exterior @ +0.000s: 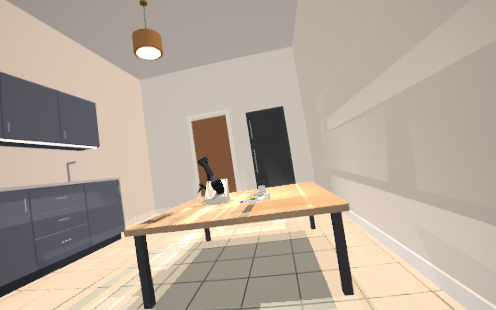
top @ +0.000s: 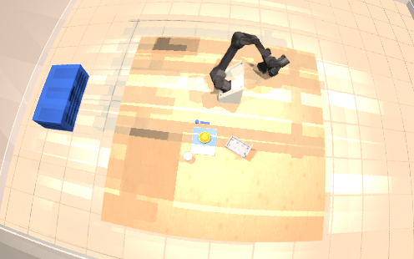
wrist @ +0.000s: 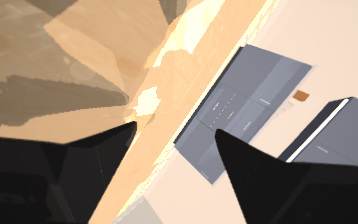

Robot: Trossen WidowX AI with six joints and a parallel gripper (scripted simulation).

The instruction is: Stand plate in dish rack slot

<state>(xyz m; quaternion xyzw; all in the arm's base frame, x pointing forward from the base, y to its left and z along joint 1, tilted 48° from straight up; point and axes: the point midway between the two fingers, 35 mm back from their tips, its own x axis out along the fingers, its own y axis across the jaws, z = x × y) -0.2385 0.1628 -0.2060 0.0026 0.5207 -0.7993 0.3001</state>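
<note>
Right now my gripper tip is 54 cm short of the yellow plate, 37 cm to the left of it and 4 cm above it. Also, from my gripper tip: grey dish rack (59 cm ahead, 18 cm to the right, 3 cm below); white cup (66 cm ahead, 45 cm to the right, 3 cm below); blue utensil (45 cm ahead, 40 cm to the right, 5 cm below).
</note>
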